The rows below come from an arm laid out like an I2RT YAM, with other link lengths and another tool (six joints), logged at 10 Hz.
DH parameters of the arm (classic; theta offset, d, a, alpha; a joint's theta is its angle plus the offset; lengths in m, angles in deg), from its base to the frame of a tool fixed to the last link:
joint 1: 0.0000 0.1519 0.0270 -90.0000
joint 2: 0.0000 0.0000 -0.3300 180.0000
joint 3: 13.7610 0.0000 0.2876 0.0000
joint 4: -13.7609 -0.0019 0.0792 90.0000
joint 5: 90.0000 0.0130 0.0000 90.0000
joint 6: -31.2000 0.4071 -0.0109 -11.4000
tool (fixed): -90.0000 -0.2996 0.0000 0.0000
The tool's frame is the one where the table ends.
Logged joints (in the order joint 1, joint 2, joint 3, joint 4, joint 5, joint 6), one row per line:
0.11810, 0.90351, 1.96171, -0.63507, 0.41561, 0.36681
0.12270, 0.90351, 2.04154, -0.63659, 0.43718, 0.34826
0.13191, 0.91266, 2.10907, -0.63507, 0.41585, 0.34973
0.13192, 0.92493, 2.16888, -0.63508, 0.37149, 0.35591
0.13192, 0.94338, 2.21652, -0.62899, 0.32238, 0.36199
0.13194, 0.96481, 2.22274, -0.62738, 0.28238, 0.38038
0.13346, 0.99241, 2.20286, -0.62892, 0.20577, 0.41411
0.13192, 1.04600, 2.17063, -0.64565, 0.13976, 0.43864
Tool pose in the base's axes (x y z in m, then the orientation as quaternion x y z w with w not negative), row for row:
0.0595, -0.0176, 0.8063, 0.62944, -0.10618, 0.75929, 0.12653
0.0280, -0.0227, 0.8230, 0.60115, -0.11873, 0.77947, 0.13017
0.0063, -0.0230, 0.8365, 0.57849, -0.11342, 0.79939, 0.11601
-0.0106, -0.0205, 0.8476, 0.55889, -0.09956, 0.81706, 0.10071
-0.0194, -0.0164, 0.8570, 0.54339, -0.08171, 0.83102, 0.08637
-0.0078, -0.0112, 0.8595, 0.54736, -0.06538, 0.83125, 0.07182
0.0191, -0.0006, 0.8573, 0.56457, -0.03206, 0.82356, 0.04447
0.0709, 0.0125, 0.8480, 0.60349, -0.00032, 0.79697, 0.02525
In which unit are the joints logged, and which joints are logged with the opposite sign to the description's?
The joints are logged in radians. Opposite sign: none.
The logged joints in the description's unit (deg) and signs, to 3 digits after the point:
6.767, 51.767, 112.398, -36.387, 23.813, 21.017
7.030, 51.767, 116.972, -36.474, 25.049, 19.954
7.558, 52.292, 120.841, -36.387, 23.826, 20.038
7.558, 52.995, 124.268, -36.387, 21.285, 20.392
7.558, 54.052, 126.997, -36.038, 18.471, 20.740
7.560, 55.280, 127.354, -35.946, 16.179, 21.794
7.647, 56.861, 126.215, -36.034, 11.790, 23.727
7.558, 59.931, 124.368, -36.993, 8.008, 25.132

